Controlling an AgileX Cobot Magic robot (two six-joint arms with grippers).
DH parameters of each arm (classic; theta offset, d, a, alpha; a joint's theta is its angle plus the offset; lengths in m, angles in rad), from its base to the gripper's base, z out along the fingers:
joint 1: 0 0.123 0 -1.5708
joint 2: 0.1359 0 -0.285 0
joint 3: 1.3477 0 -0.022 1.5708
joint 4: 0 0.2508 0 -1.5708
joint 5: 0 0 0.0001 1.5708
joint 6: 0 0.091 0 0
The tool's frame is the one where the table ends.
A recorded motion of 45 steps. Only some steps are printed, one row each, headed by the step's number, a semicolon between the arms.
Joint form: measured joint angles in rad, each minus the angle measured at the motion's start. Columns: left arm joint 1, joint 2, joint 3, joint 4, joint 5, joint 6; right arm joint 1, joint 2, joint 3, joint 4, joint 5, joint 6.
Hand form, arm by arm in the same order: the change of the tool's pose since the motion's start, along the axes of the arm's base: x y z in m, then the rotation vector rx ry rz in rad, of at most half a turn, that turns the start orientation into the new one. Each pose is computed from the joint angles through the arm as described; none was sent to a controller.
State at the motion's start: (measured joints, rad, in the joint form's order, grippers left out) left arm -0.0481 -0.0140 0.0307 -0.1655 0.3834 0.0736; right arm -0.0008 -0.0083 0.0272 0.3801 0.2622 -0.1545
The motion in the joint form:
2: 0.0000 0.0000 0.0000 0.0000 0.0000 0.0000; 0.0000 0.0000 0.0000 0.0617 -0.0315 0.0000
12: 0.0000 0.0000 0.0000 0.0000 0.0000 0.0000; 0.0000 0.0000 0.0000 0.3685 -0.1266 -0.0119
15: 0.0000 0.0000 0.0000 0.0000 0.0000 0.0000; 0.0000 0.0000 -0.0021 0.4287 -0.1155 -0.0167
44: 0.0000 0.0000 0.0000 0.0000 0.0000 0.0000; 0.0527 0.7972 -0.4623 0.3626 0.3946 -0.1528
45: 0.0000 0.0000 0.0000 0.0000 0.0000 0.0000; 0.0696 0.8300 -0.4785 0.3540 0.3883 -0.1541
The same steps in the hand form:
2: 0.0000 0.0000 0.0000 0.0000 0.0000 0.0000; 0.0005 0.0002 0.0031 0.0624 -0.0289 -0.0083
12: 0.0000 0.0000 0.0000 0.0000 0.0000 0.0000; 0.0014 -0.0003 0.0130 0.3599 -0.1091 -0.0416
15: 0.0000 0.0000 0.0000 0.0000 0.0000 0.0000; 0.0012 0.0009 0.0136 0.4151 -0.1007 -0.0336
44: 0.0000 0.0000 0.0000 0.0000 0.0000 0.0000; 0.0775 0.0358 0.0648 0.2327 0.6358 0.2985
45: 0.0000 0.0000 0.0000 0.0000 0.0000 0.0000; 0.0829 0.0378 0.0652 0.2189 0.6501 0.3093

